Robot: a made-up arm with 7 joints. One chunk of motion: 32 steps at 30 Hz.
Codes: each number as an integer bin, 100 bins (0 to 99) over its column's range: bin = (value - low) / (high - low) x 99, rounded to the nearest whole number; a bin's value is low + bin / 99 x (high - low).
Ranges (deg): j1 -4.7..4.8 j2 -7.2..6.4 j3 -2.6..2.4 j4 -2.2..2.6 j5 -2..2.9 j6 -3.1..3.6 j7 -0.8..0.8
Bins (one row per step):
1: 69 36 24 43 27 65 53
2: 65 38 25 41 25 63 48
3: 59 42 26 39 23 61 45
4: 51 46 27 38 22 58 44
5: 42 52 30 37 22 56 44
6: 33 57 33 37 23 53 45
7: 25 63 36 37 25 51 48
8: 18 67 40 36 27 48 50
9: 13 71 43 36 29 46 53
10: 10 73 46 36 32 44 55
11: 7 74 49 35 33 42 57
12: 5 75 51 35 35 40 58
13: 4 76 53 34 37 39 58
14: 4 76 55 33 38 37 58
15: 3 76 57 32 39 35 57
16: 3 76 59 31 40 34 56
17: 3 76 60 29 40 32 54
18: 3 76 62 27 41 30 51
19: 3 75 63 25 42 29 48
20: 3 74 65 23 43 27 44
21: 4 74 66 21 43 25 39
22: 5 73 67 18 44 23 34
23: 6 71 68 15 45 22 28
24: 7 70 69 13 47 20 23
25: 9 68 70 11 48 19 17
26: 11 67 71 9 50 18 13
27: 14 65 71 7 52 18 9
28: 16 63 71 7 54 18 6
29: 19 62 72 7 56 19 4
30: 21 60 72 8 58 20 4
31: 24 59 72 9 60 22 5
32: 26 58 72 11 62 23 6
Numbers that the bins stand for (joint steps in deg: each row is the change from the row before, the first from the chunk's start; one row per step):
1: 1.921 -2.255 -1.388 -0.115 -0.664 1.299 0.057
2: 1.537 -1.980 -1.337 -0.212 -0.763 1.164 -0.024
3: 0.962 -1.430 -1.287 -0.309 -0.862 1.028 -0.073
4: 0.194 -0.881 -1.236 -0.358 -0.911 0.825 -0.089
5: -0.670 -0.057 -1.085 -0.406 -0.911 0.690 -0.089
6: -1.533 0.630 -0.933 -0.406 -0.862 0.487 -0.073
7: -2.301 1.455 -0.782 -0.406 -0.763 0.352 -0.024
8: -2.973 2.004 -0.580 -0.455 -0.664 0.148 0.008
9: -3.453 2.554 -0.428 -0.455 -0.565 0.013 0.057
10: -3.740 2.828 -0.277 -0.455 -0.416 -0.122 0.089
11: -4.028 2.966 -0.125 -0.503 -0.367 -0.258 0.121
12: -4.220 3.103 -0.024 -0.503 -0.268 -0.393 0.137
13: -4.316 3.240 0.077 -0.552 -0.169 -0.461 0.137
14: -4.316 3.240 0.178 -0.600 -0.119 -0.596 0.137
15: -4.412 3.240 0.279 -0.648 -0.070 -0.731 0.121
16: -4.412 3.240 0.380 -0.697 -0.020 -0.799 0.105
17: -4.412 3.240 0.430 -0.794 -0.020 -0.934 0.073
18: -4.412 3.240 0.531 -0.891 0.029 -1.070 0.024
19: -4.412 3.103 0.582 -0.988 0.079 -1.137 -0.024
20: -4.412 2.966 0.683 -1.085 0.128 -1.273 -0.089
21: -4.316 2.966 0.733 -1.182 0.128 -1.408 -0.170
22: -4.220 2.828 0.784 -1.327 0.178 -1.543 -0.251
23: -4.124 2.554 0.834 -1.473 0.227 -1.611 -0.347
24: -4.028 2.416 0.885 -1.570 0.326 -1.746 -0.428
25: -3.836 2.141 0.935 -1.667 0.376 -1.814 -0.525
26: -3.644 2.004 0.986 -1.764 0.475 -1.882 -0.590
27: -3.357 1.729 0.986 -1.861 0.574 -1.882 -0.655
28: -3.165 1.455 0.986 -1.861 0.673 -1.882 -0.703
29: -2.877 1.317 1.036 -1.861 0.772 -1.814 -0.735
30: -2.685 1.042 1.036 -1.812 0.871 -1.746 -0.735
31: -2.397 0.905 1.036 -1.764 0.970 -1.611 -0.719
32: -2.205 0.768 1.036 -1.667 1.069 -1.543 -0.703

